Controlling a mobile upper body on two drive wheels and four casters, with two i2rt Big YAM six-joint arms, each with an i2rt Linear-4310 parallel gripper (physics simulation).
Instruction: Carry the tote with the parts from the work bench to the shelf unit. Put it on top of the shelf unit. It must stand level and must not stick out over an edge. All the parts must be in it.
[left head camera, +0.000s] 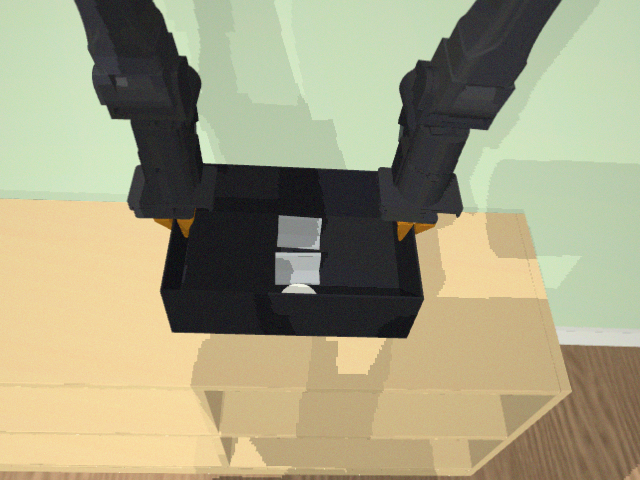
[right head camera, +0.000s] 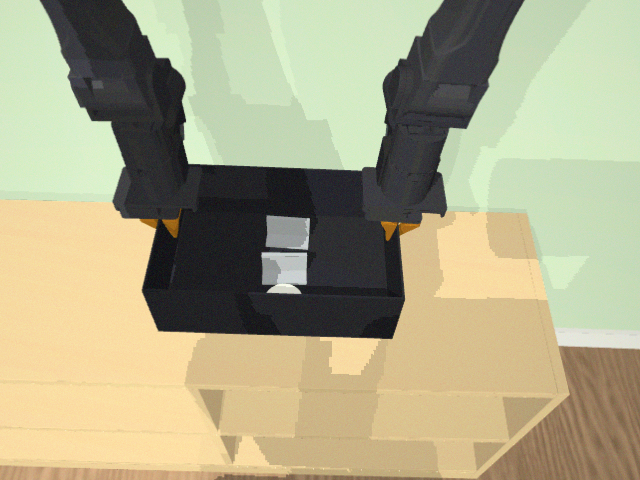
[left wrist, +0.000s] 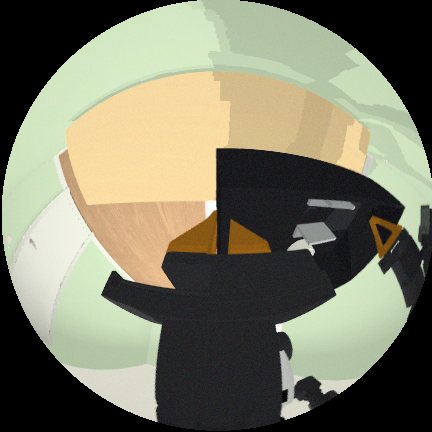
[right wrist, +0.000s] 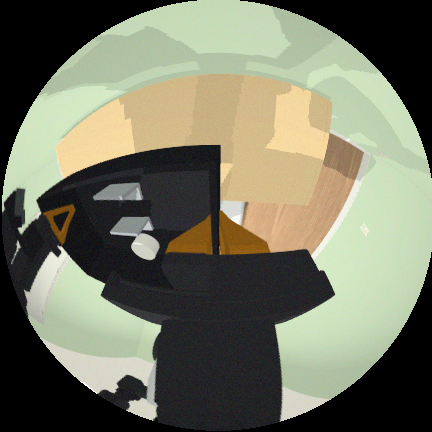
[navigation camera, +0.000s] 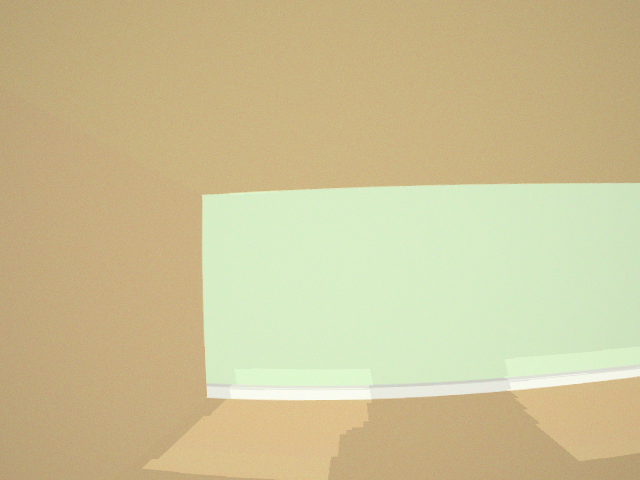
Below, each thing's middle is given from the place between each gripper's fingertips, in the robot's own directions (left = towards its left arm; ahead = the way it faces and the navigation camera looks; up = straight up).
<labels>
My left hand is 3 cm past the black tote (left head camera: 221, 279), 15 cm to the left of it and 2 cm below it.
Right now my right hand is 150 mm to the right of the black tote, 40 mm past it and 10 mm below it.
</labels>
